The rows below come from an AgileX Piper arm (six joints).
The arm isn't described. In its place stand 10 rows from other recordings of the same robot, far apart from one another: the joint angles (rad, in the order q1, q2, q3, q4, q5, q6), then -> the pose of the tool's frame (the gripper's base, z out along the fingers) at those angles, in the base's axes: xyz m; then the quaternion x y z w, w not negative.
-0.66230, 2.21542, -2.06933, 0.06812, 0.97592, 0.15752 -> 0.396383, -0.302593, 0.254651, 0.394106, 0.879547, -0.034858, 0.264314
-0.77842, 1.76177, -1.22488, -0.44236, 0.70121, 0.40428 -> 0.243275, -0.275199, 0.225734, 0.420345, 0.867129, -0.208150, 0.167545
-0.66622, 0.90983, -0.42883, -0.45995, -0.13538, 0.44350 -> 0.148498, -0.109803, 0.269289, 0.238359, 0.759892, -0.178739, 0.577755
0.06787, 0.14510, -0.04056, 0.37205, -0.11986, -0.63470 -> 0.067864, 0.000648, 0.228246, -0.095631, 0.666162, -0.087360, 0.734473
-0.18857, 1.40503, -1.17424, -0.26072, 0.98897, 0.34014 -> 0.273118, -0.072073, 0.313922, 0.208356, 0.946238, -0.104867, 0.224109
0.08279, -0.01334, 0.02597, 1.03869, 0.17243, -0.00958 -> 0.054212, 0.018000, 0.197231, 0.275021, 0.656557, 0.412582, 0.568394
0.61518, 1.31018, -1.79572, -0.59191, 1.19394, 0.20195 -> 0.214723, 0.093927, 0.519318, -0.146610, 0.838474, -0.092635, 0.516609
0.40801, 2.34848, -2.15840, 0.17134, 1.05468, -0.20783 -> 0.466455, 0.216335, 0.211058, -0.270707, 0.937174, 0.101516, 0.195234
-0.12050, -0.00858, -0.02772, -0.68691, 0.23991, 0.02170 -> 0.051155, -0.020007, 0.206196, -0.140710, 0.715216, -0.307793, 0.611499
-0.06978, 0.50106, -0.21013, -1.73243, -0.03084, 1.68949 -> 0.109784, -0.004897, 0.244476, 0.000814, 0.776879, -0.023681, 0.629204
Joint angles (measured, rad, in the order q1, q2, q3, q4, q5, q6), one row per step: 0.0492 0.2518 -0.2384 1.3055 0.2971 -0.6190; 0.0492 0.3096 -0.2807 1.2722 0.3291 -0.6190; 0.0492 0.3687 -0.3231 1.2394 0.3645 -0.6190; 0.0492 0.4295 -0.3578 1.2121 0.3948 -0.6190; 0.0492 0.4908 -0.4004 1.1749 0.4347 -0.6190; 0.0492 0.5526 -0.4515 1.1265 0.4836 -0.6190; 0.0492 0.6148 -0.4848 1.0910 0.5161 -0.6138; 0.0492 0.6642 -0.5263 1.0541 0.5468 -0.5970; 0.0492 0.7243 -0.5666 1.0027 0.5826 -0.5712; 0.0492 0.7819 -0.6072 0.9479 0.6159 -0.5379; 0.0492 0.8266 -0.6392 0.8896 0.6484 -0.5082
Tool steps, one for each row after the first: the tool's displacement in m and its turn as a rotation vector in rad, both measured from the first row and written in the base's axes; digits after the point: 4 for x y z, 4 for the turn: 0.0063 0.0027 0.0081 -0.0364 0.0226 0.0285; 0.0134 0.0056 0.0156 -0.0722 0.0485 0.0605; 0.0217 0.0081 0.0200 -0.1016 0.0833 0.0888; 0.0301 0.0111 0.0257 -0.1408 0.1147 0.1256; 0.0387 0.0144 0.0327 -0.1910 0.1429 0.1698; 0.0486 0.0165 0.0340 -0.2217 0.1869 0.2006; 0.0567 0.0182 0.0388 -0.2439 0.2154 0.2256; 0.0669 0.0198 0.0405 -0.2717 0.2643 0.2536; 0.0771 0.0208 0.0417 -0.2963 0.3149 0.2760; 0.0847 0.0212 0.0414 -0.3280 0.3615 0.2957
